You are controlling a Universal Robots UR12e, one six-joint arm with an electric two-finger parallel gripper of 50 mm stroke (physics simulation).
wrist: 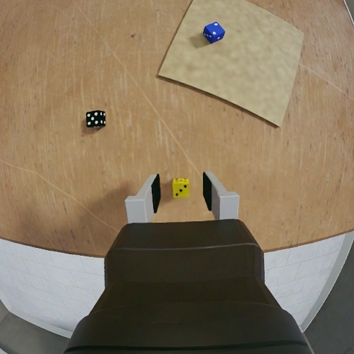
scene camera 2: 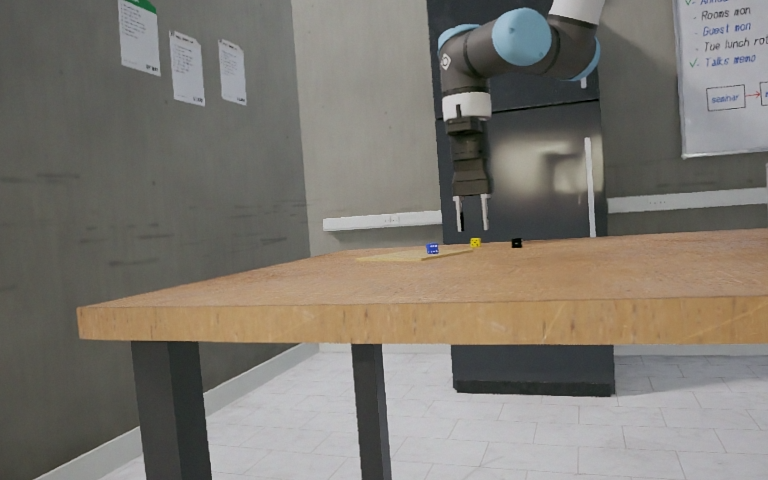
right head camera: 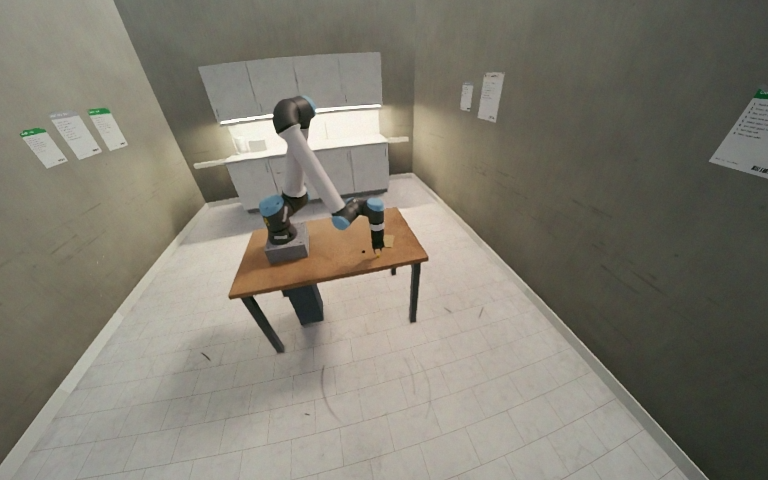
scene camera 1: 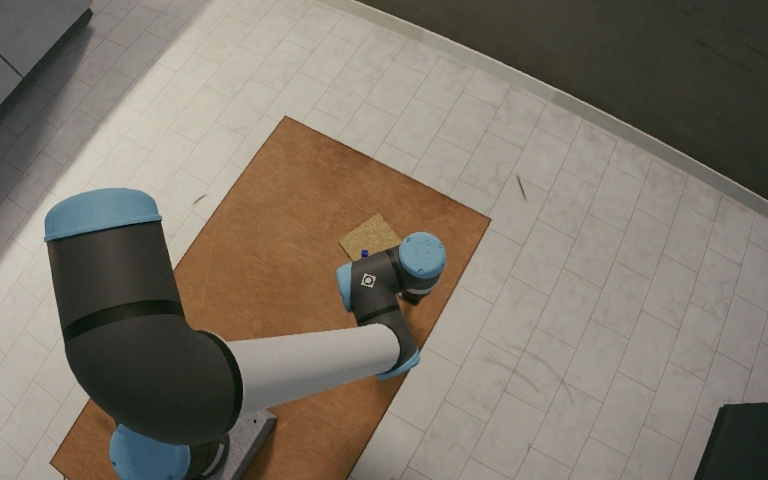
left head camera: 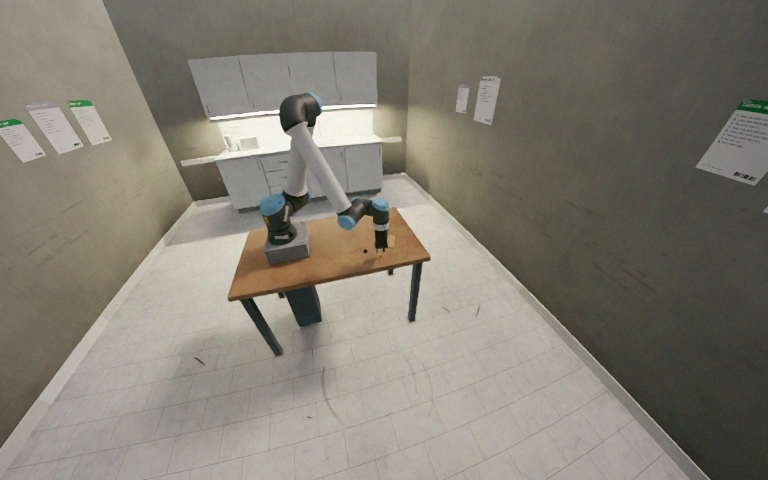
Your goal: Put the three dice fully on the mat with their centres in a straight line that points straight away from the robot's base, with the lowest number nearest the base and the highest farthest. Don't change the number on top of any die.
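Places are measured from the arm's base along level axes (x ahead, y left, z up), in millimetres.
Where they show: gripper, fingertip midpoint: (scene camera 2: pixel 473 230) (right head camera: pixel 377 252) (left head camera: pixel 380 252); arm's base, origin of the base link: (right head camera: pixel 283 235) (left head camera: pixel 283 235).
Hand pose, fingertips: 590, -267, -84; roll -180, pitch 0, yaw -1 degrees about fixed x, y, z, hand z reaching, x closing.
Observation:
Each offset is from my fingertips to the centre of the thing, as dx, dy, dz. Level surfaces: height alone.
My gripper (left head camera: pixel 380 250) (right head camera: pixel 377 251) (scene camera 2: pixel 472 228) (wrist: pixel 181 184) is open and empty, pointing down above the yellow die {-1, -9, -23} (scene camera 2: pixel 475 242) (wrist: pixel 181 188), which lies on the table off the mat and shows between the fingers in the wrist view. Three pips face the wrist camera. The black die {-83, +69, -23} (left head camera: pixel 365 250) (right head camera: pixel 363 251) (scene camera 2: pixel 516 242) (wrist: pixel 95 119) lies on the table off the mat, seemingly with five on top. The blue die {+45, +151, -19} (scene camera 1: pixel 364 253) (scene camera 2: pixel 432 248) (wrist: pixel 214 32) sits on the mat {+78, +142, -29} (scene camera 1: pixel 370 232) (scene camera 2: pixel 396 257) (wrist: pixel 250 75); its top looks like two. The arm hides the yellow and black dice in scene camera 1.
The wooden table {dz -31} (left head camera: pixel 334 243) (scene camera 1: pixel 271 203) (scene camera 2: pixel 283 283) carries the arm's grey base block (left head camera: pixel 287 249) at its other end. The table's long edge (wrist: pixel 305 242) runs close beyond the yellow die in the wrist view.

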